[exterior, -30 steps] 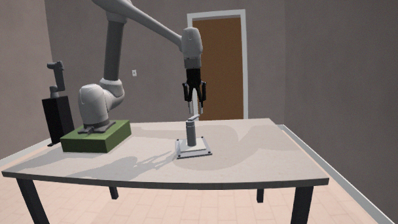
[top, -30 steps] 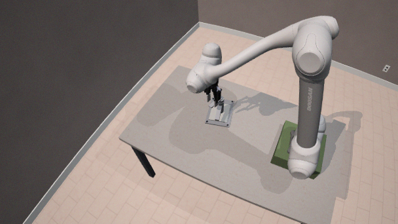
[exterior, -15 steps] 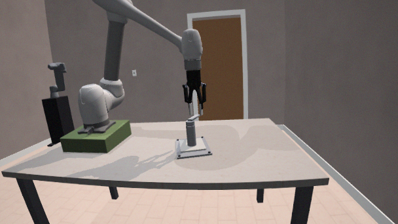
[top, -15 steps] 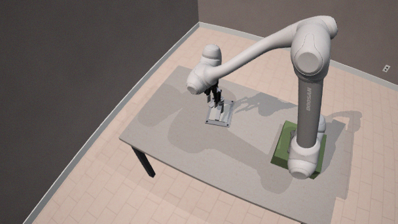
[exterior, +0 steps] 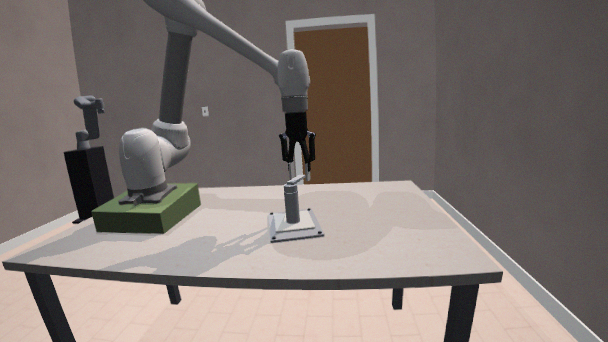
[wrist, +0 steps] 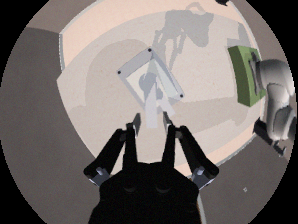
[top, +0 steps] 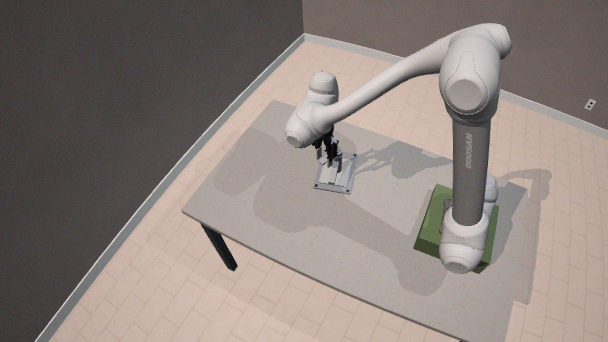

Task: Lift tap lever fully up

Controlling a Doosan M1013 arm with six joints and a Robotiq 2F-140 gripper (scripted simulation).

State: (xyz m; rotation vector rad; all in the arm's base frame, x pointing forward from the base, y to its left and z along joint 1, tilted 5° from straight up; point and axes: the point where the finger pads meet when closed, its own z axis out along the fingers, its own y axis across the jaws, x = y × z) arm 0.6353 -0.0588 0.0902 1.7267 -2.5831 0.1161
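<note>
My hand is 30 mm to the left of the lever, 20 mm above it and 10 mm past it. Round my hand: tap (70 mm below, 50 mm to the right, 30 mm behind).
</note>
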